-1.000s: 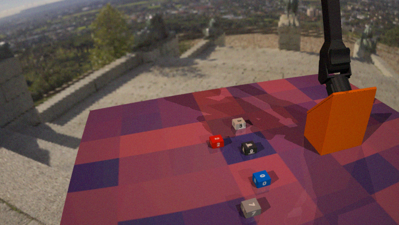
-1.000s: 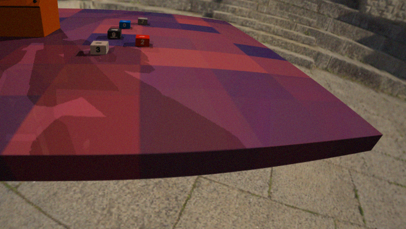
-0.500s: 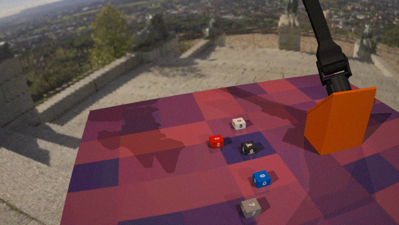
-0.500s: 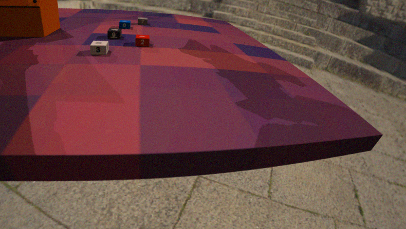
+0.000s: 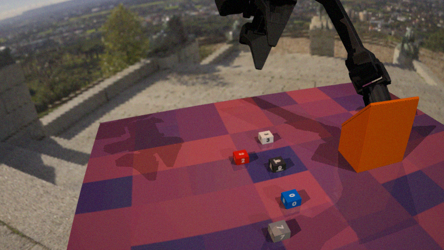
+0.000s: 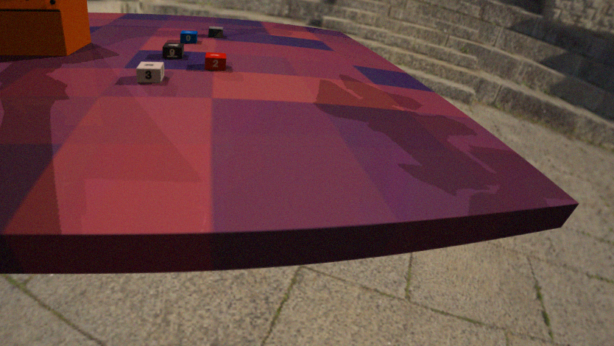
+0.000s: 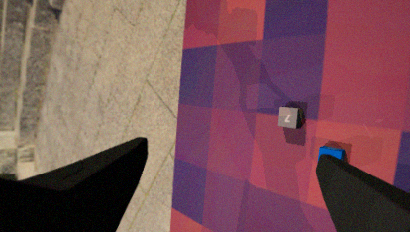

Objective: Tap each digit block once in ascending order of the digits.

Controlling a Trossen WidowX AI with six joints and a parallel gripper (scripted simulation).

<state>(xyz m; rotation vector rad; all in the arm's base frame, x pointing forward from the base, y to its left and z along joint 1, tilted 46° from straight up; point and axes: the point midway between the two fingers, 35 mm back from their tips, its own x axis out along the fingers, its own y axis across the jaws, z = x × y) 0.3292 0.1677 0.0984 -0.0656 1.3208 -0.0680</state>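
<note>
The blue 0 block is 29 cm below my gripper tip, 5 cm behind it and 2 cm to the left of it. Also, from my gripper tip: red 2 block (29 cm below, 15 cm to the right, 1 cm ahead); then white 3 block (29 cm below, 22 cm to the right, 8 cm behind); then grey 7 block (29 cm below, 10 cm to the left).
</note>
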